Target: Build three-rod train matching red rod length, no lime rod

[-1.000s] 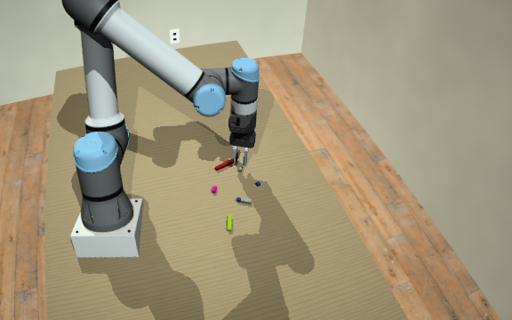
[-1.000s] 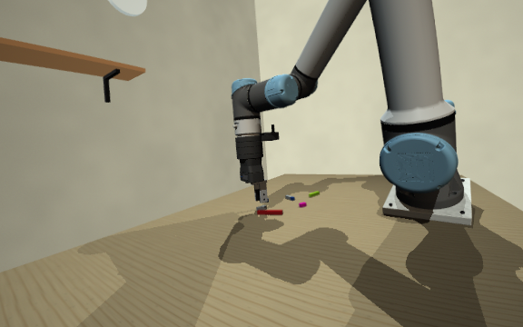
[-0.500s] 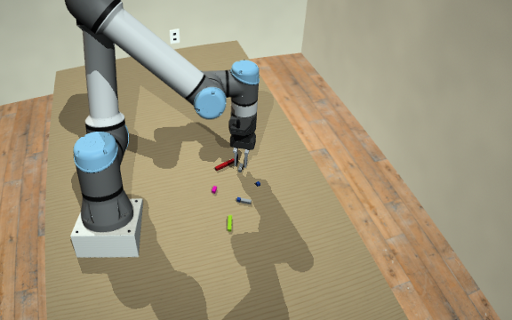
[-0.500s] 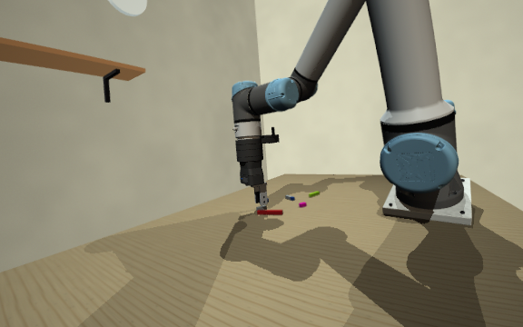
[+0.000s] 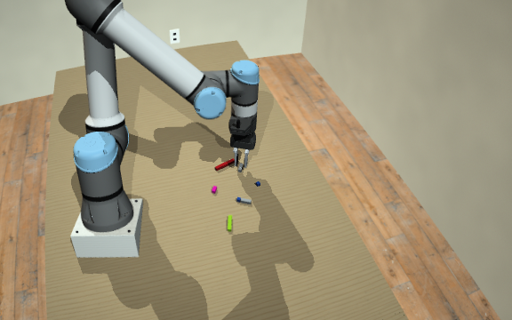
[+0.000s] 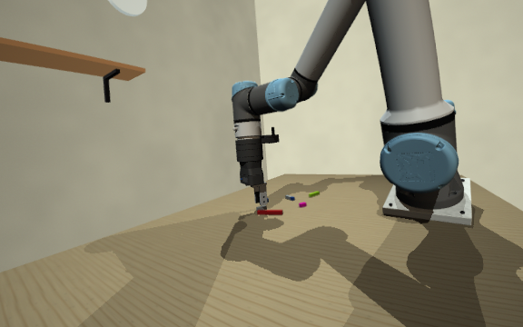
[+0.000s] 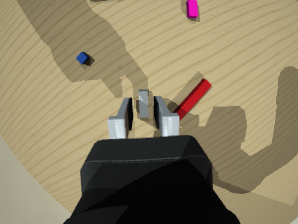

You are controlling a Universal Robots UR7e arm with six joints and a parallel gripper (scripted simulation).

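Now: hand 50 mm past the red rod, 30 mm to the right of it and 30 mm above it. Round my hand: lime rod: 90 mm behind, 200 mm to the right, 30 mm below; then magenta rod: 100 mm behind, 70 mm to the right, 30 mm below.
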